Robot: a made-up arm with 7 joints.
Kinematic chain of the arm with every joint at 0, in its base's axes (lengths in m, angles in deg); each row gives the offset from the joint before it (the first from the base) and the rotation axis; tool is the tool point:
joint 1: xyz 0 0 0.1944 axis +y
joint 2: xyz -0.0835 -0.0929 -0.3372 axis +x
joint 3: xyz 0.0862 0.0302 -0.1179 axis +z
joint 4: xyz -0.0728 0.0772 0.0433 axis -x
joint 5: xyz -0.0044 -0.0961 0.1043 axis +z
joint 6: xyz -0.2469 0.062 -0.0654 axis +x
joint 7: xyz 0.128 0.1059 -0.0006 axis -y
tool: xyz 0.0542 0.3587 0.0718
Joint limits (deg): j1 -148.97..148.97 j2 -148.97..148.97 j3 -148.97..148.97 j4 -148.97..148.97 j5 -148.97..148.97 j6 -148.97..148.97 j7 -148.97..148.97
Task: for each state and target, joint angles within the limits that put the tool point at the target. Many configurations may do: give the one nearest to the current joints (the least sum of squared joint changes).
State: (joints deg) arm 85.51 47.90 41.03 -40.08 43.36 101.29 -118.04
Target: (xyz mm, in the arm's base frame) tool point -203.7 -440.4 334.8
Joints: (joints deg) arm 65.80 34.90 19.54 -28.45 34.65 79.64 -114.66
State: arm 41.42 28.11 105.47 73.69 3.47 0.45 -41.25
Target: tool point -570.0 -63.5 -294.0
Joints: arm 10.18 26.68 104.74 46.79 -13.78 17.04 -39.84
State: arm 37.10 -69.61 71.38 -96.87 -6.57 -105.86 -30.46
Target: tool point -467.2 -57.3 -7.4
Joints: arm 1.28 -66.32 93.29 -109.24 -5.65 -88.53 -27.84
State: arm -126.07 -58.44 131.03 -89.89 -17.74 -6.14 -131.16
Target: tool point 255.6 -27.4 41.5
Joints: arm -139.88 -49.81 130.19 -76.66 -25.00 -20.30 -129.24
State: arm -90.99 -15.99 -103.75 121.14 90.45 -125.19 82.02
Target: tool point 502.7 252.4 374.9
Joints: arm -135.68 -50.42 -121.86 88.50 79.64 -103.67 72.89
